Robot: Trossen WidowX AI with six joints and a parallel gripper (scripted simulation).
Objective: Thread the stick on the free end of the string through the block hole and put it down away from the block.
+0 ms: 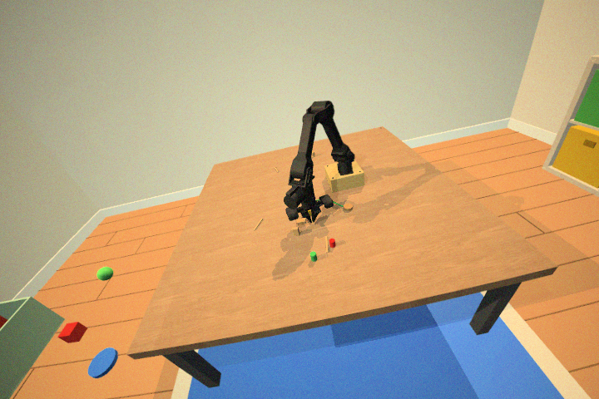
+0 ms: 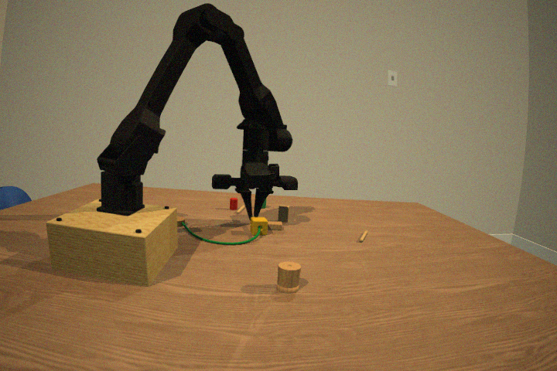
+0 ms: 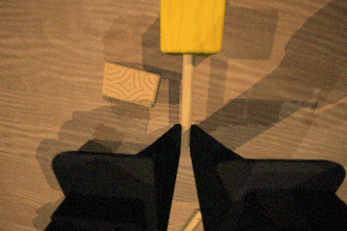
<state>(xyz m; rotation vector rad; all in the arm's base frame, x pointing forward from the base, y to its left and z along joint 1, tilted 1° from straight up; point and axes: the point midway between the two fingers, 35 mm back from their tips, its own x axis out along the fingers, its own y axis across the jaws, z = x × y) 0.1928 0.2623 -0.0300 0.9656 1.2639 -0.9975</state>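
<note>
Now: gripper tip 5 cm short of the plain block and 2 cm to the left of it. Also, from my gripper tip: yellow block (7 cm to the right, 2 cm ahead, 1 cm above); then thin wooden stick (4 cm to the right, 1 cm ahead, 1 cm above); then red cylinder (14 cm to the left, 7 cm behind).
</note>
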